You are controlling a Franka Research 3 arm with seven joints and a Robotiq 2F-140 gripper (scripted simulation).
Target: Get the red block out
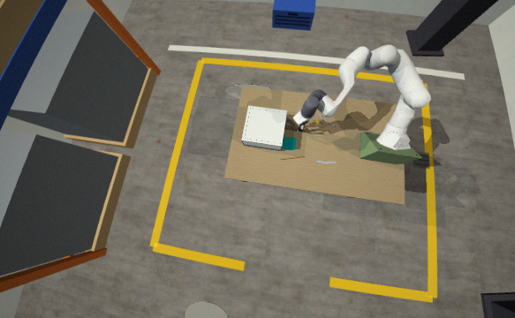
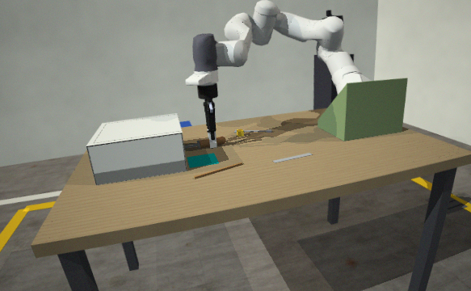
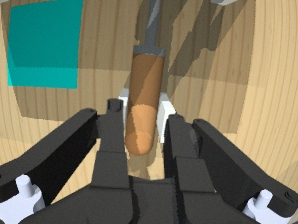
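The teal square is 80 mm ahead of my hand, 120 mm to the left of it and 40 mm below it. Also, from my hand: yellow cube 150 mm behind, 60 mm to the right, 20 mm below; hook tool 140 mm ahead, 10 mm to the left, 20 mm below; grey fork-like tool 220 mm behind, 80 mm to the right, 30 mm below.
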